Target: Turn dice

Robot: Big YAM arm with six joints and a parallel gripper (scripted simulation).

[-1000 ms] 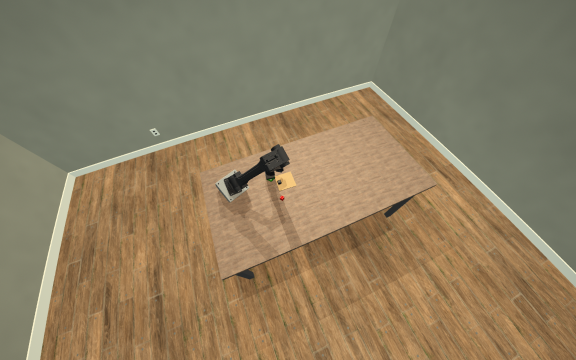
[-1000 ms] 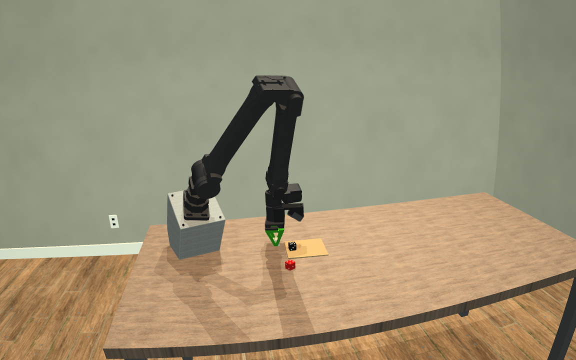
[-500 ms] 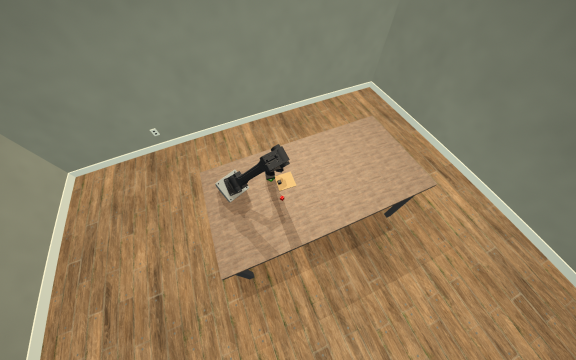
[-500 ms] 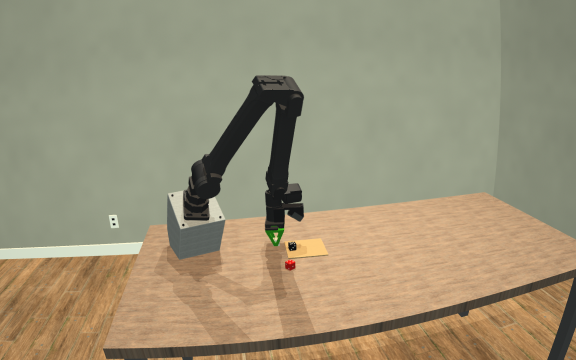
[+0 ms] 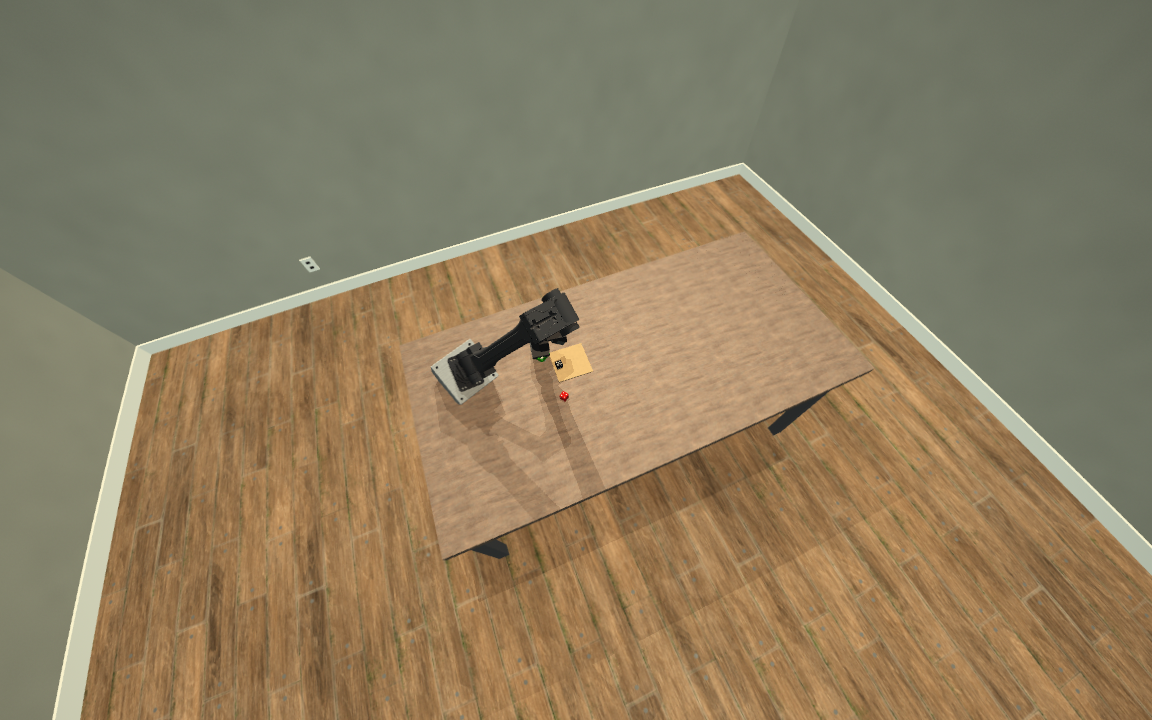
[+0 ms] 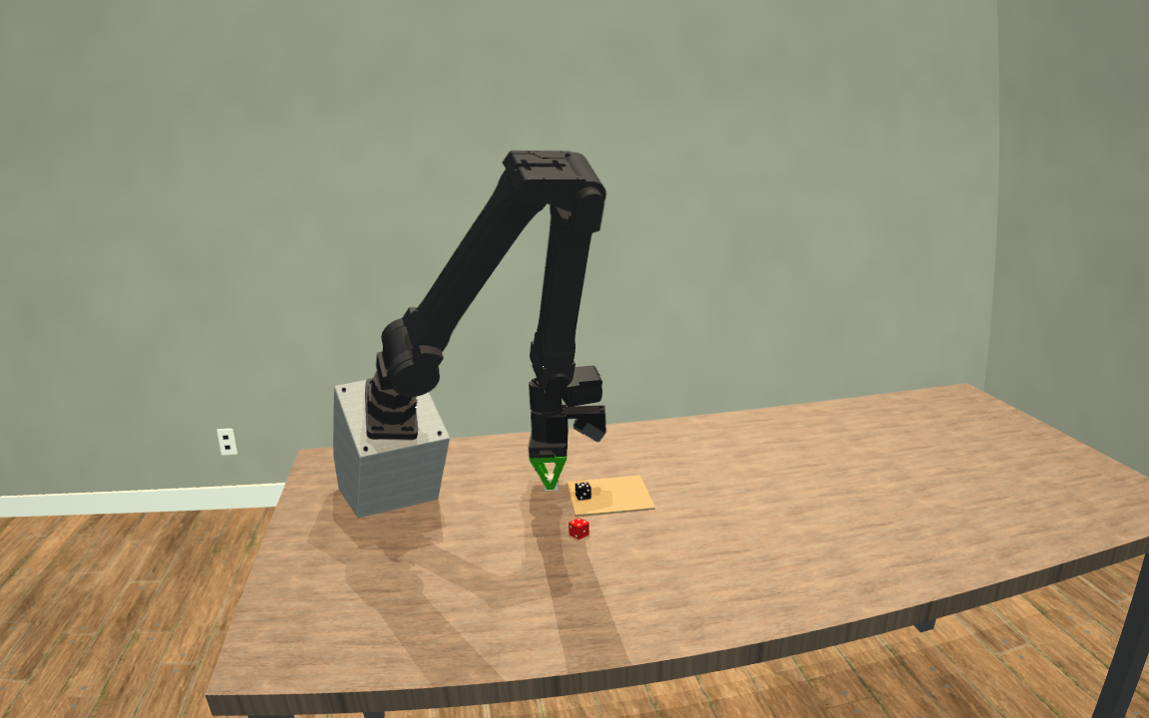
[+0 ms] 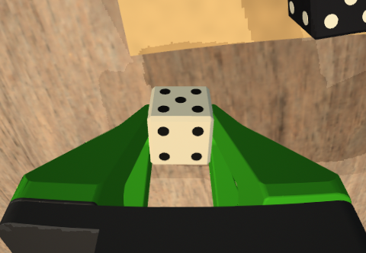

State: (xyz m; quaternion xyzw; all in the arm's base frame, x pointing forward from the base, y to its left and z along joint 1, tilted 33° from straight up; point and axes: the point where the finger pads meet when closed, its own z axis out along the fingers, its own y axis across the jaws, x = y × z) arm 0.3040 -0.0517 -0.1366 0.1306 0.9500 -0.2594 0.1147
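Right now the white die is right at my hand. From my hand the other things lie so: tan mat: 90 mm ahead, 70 mm to the right, 10 mm below; black die: 40 mm ahead, 70 mm to the right; red die: 10 mm behind, 200 mm to the right.
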